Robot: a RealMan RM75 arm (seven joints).
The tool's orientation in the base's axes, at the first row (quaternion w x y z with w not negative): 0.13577 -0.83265 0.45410 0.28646
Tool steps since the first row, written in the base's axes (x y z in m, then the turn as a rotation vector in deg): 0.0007 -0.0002 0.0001 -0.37 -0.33 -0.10; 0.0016 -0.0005 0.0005 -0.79 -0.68 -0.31; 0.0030 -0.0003 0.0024 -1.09 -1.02 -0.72; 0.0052 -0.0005 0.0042 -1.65 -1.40 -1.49; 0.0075 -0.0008 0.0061 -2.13 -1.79 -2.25; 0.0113 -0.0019 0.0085 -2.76 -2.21 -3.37
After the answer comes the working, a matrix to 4 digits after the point.
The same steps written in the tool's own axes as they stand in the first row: 0.0004 -0.0005 -0.0004 0.13 0.49 0.05; 0.0007 -0.0010 -0.0012 0.31 1.02 0.20; 0.0000 -0.0023 -0.0031 0.66 1.45 0.46; 0.0000 -0.0039 -0.0054 1.15 2.10 1.09; 0.0001 -0.0056 -0.0079 1.66 2.69 1.68; 0.0010 -0.0081 -0.0117 2.35 3.40 2.59
The tool's axes in the first row as the columns of a matrix, in the base's axes (rounded; the answer above uses it unrounded):
0.4235 -0.8340 -0.3537
-0.6784 -0.5507 0.4863
-0.6003 0.0341 -0.7990

